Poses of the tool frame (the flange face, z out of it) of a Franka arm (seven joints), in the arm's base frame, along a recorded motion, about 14 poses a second.
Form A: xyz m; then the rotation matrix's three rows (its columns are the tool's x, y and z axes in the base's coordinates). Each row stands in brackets.
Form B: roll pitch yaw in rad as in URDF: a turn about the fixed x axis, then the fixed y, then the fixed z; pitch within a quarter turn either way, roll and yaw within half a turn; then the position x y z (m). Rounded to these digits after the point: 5 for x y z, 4 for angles.
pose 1, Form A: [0.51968 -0.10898 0.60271], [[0.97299 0.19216 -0.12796], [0.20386 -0.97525 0.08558], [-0.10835 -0.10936 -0.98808]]
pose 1, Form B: -3.0314 0.1086 0.2065 0.51968 -0.10898 0.60271
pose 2, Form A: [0.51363 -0.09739 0.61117], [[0.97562 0.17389 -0.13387], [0.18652 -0.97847 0.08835], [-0.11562 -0.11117 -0.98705]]
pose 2, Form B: -3.0294 0.1159 0.1889 0.51363 -0.09739 0.61117
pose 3, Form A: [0.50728 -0.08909 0.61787], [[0.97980 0.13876 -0.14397], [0.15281 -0.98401 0.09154], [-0.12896 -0.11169 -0.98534]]
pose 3, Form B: -3.0287 0.1293 0.1547 0.50728 -0.08909 0.61787
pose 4, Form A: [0.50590 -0.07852 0.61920], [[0.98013 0.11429 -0.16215], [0.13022 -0.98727 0.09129], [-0.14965 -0.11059 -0.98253]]
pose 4, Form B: -3.0295 0.1502 0.1321 0.50590 -0.07852 0.61920
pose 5, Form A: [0.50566 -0.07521 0.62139], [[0.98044 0.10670 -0.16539], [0.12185 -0.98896 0.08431], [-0.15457 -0.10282 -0.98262]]
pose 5, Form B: -3.0373 0.1552 0.1236 0.50566 -0.07521 0.62139
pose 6, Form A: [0.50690 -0.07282 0.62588], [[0.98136 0.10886 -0.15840], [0.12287 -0.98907 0.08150], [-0.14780 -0.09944 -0.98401]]
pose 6, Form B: -3.0409 0.1483 0.1246 0.50690 -0.07282 0.62588
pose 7, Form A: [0.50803 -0.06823 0.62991], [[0.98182 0.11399 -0.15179], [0.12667 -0.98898 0.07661], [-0.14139 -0.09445 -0.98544]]
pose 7, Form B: -3.0460 0.1419 0.1283 0.50803 -0.06823 0.62991
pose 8, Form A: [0.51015 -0.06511 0.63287], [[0.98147 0.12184 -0.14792], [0.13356 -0.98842 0.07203], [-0.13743 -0.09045 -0.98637]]
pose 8, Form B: -3.0501 0.1379 0.1353 0.51015 -0.06511 0.63287
